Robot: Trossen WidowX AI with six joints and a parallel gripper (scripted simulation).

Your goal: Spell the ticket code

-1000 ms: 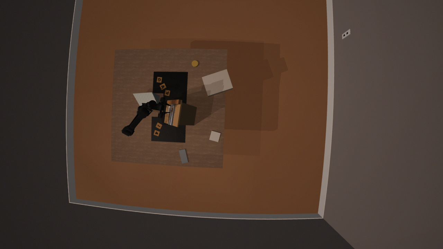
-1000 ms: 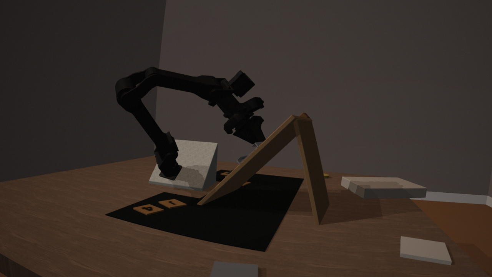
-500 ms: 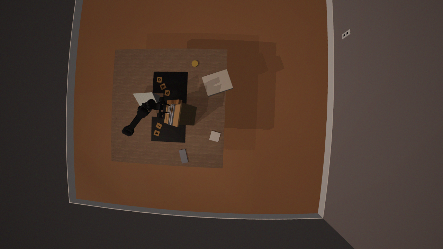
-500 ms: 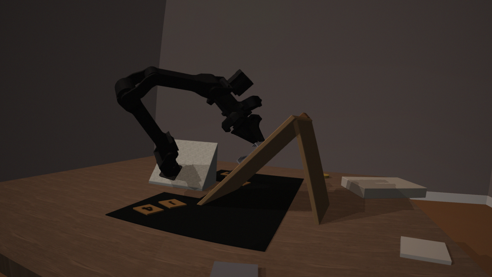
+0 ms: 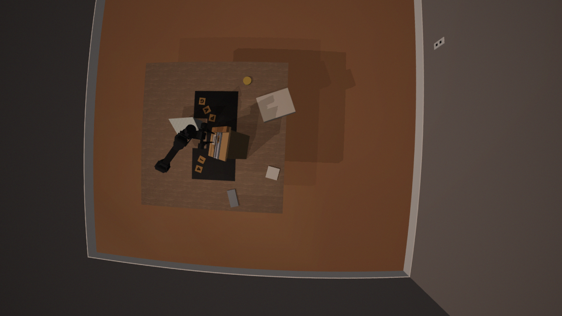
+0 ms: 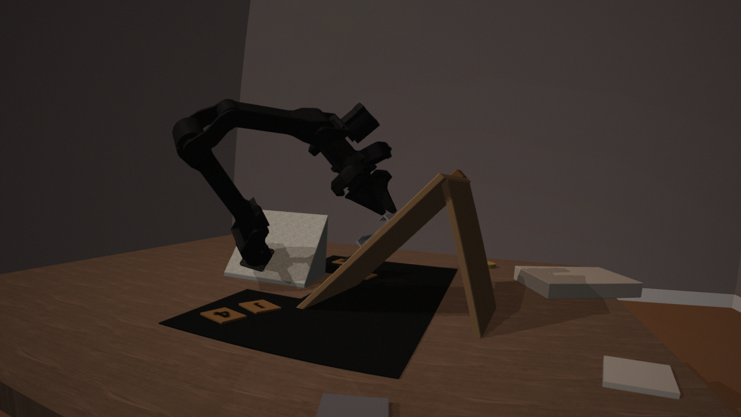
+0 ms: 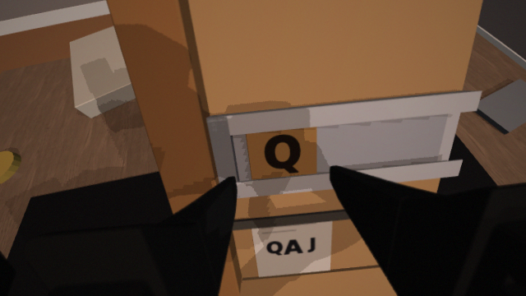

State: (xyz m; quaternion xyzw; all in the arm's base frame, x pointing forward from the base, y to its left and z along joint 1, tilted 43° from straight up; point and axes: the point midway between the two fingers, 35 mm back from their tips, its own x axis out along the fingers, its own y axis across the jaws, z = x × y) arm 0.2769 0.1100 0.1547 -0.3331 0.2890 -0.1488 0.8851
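My gripper tip is now 3 cm short of the q tile, 1 cm to the left of it and 2 cm above it. Round my gripper tip: black mat 12 cm behind, 4 cm to the left, 18 cm below; white ticket 4 cm behind, 1 cm to the right, 10 cm below; p tile 11 cm behind, 18 cm to the left, 18 cm below.
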